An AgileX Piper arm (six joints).
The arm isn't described. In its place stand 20 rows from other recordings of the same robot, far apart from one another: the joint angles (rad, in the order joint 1, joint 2, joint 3, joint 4, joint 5, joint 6), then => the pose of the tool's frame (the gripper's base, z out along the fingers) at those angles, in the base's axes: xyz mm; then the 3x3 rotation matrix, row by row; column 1 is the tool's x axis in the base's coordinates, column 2 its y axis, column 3 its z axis.
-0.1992 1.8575 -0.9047 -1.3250 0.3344 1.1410 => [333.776, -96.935, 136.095], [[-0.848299, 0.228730, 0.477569], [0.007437, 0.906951, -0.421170], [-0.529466, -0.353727, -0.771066]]
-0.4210 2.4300 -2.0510 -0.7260 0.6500 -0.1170 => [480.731, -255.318, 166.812], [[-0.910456, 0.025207, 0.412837], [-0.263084, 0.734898, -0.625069], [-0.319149, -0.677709, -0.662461]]
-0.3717 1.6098 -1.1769 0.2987 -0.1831 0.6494 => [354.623, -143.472, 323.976], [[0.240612, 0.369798, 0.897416], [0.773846, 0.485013, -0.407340], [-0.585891, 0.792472, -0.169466]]
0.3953 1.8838 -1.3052 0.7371 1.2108 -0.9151 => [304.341, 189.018, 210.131], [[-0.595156, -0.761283, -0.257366], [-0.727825, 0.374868, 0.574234], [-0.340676, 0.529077, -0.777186]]
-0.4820 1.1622 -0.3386 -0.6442 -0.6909 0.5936 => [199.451, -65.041, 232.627], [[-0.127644, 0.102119, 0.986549], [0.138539, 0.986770, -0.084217], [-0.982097, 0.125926, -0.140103]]
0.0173 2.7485 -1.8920 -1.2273 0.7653 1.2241 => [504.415, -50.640, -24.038], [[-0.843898, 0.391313, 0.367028], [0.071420, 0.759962, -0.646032], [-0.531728, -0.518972, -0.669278]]
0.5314 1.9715 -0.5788 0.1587 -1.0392 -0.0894 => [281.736, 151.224, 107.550], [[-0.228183, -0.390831, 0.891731], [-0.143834, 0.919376, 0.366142], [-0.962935, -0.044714, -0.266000]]
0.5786 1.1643 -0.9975 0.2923 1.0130 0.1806 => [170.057, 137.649, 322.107], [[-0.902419, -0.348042, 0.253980], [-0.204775, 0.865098, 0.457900], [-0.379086, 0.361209, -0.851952]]
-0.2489 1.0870 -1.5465 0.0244 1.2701 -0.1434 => [168.963, -40.757, 479.879], [[-0.666670, 0.140137, 0.732061], [0.029418, 0.986348, -0.162024], [-0.744772, -0.086481, -0.661691]]
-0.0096 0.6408 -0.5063 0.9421 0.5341 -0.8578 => [125.521, 36.264, 301.974], [[-0.377069, -0.368955, 0.849524], [0.014140, 0.914829, 0.403594], [-0.926077, 0.164195, -0.339737]]
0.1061 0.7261 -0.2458 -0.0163 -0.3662 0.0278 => [144.605, 15.935, 261.185], [[-0.028189, -0.111355, 0.993381], [0.009649, 0.993699, 0.111664], [-0.999556, 0.012733, -0.026937]]
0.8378 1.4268 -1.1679 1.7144 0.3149 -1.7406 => [203.052, 267.221, 376.031], [[-0.066281, -0.912309, 0.404103], [-0.100480, 0.409038, 0.906968], [-0.992729, 0.019510, -0.118780]]
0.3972 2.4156 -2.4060 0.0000 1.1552 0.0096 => [487.081, 204.329, 242.804], [[-0.815925, -0.379023, 0.436588], [-0.331867, 0.925376, 0.183147], [-0.473425, 0.004545, -0.880822]]
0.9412 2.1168 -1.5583 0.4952 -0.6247 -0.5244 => [314.893, 389.297, 258.235], [[0.123212, -0.603534, 0.787760], [-0.012391, 0.792811, 0.609342], [-0.992303, -0.084840, 0.090206]]
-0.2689 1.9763 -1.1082 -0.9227 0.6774 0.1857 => [341.339, -141.230, 132.006], [[-0.968009, -0.205446, 0.144052], [-0.250915, 0.790994, -0.558005], [0.000696, -0.576299, -0.817239]]
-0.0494 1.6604 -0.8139 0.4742 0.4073 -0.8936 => [299.715, 1.663, 163.358], [[-0.797709, -0.420973, 0.431789], [-0.391707, 0.906115, 0.159758], [-0.458504, -0.041695, -0.887714]]
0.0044 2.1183 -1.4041 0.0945 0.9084 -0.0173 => [399.307, 8.528, 124.020], [[-0.998742, 0.033709, 0.037129], [0.036407, 0.996551, 0.074568], [-0.034487, 0.075826, -0.996524]]
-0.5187 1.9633 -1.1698 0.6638 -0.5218 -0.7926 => [361.266, -238.403, 199.117], [[-0.378536, 0.666912, 0.641824], [0.001910, 0.693986, -0.719986], [-0.925585, -0.271315, -0.263972]]
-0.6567 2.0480 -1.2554 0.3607 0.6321 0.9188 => [322.412, -224.566, 124.383], [[0.252201, 0.909691, 0.329934], [0.962772, -0.270168, 0.008962], [0.097290, 0.315390, -0.943962]]
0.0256 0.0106 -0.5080 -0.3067 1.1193 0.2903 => [-8.175, -24.939, 278.137], [[-0.454938, 0.284276, 0.843930], [0.135064, 0.958743, -0.250141], [-0.880221, 0.000186, -0.474564]]
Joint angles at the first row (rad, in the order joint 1, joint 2, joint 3, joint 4, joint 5, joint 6):
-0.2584 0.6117 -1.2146 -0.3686 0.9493 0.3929
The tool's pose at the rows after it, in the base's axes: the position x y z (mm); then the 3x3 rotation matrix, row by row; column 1 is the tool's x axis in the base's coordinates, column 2 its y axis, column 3 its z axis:
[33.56, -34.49, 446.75], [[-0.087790, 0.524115, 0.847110], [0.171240, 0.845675, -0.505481], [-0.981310, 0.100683, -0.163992]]
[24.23, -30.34, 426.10], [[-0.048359, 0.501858, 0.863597], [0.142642, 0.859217, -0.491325], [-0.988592, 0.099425, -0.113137]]
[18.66, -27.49, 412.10], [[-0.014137, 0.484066, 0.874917], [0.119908, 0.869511, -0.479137], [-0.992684, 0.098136, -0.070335]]
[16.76, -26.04, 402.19], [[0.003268, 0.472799, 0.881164], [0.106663, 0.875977, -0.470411], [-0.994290, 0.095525, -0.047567]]
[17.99, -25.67, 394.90], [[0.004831, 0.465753, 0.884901], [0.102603, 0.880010, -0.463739], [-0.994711, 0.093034, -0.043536]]
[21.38, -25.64, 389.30], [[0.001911, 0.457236, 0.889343], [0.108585, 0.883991, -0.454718], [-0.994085, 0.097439, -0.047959]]
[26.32, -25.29, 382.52], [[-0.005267, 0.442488, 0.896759], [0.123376, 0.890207, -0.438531], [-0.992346, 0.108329, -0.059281]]
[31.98, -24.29, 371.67], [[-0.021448, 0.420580, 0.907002], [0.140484, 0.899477, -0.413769], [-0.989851, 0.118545, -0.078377]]
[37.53, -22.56, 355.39], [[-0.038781, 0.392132, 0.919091], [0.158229, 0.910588, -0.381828], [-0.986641, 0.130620, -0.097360]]
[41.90, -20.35, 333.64], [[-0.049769, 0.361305, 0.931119], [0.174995, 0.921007, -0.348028], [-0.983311, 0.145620, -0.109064]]
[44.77, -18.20, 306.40], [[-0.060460, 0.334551, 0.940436], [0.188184, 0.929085, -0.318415], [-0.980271, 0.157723, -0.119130]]
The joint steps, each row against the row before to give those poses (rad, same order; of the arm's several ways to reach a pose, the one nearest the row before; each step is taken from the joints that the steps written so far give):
-0.0001 -0.1167 0.1499 0.0020 -0.0870 0.0012
0.0000 -0.0915 0.1104 0.0003 -0.0728 -0.0001
0.0001 -0.0631 0.0747 -0.0001 -0.0566 -0.0003
0.0000 -0.0371 0.0501 0.0001 -0.0370 -0.0004
0.0000 -0.0163 0.0340 0.0019 -0.0228 -0.0003
0.0000 -0.0032 0.0254 0.0077 -0.0194 0.0028
-0.0001 0.0002 0.0287 0.0209 -0.0215 -0.0008
0.0001 -0.0051 0.0429 0.0366 -0.0247 -0.0143
0.0000 -0.0168 0.0647 0.0484 -0.0358 -0.0236
0.0000 -0.0328 0.0878 0.0520 -0.0494 -0.0263
0.0002 -0.0480 0.1076 0.0482 -0.0537 -0.0285

